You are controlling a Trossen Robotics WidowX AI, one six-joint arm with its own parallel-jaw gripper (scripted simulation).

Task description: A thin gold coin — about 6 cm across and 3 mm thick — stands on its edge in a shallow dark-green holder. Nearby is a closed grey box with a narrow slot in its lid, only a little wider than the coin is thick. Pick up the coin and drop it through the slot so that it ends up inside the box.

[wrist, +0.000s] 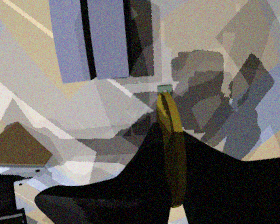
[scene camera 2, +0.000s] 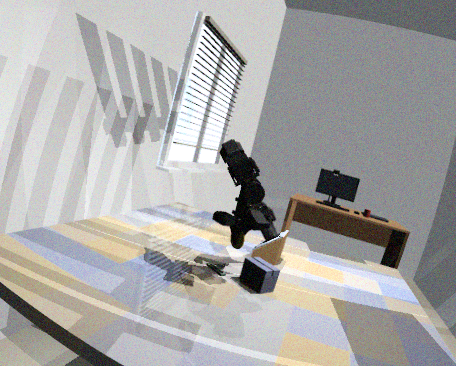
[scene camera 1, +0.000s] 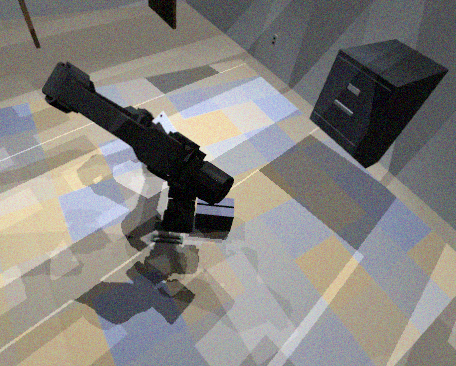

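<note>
My gripper [scene camera 1: 182,213], visible also in the wrist view [wrist: 160,127] and in scene camera 2 [scene camera 2: 235,245], is carrying a gold coin [wrist: 167,115].
</note>
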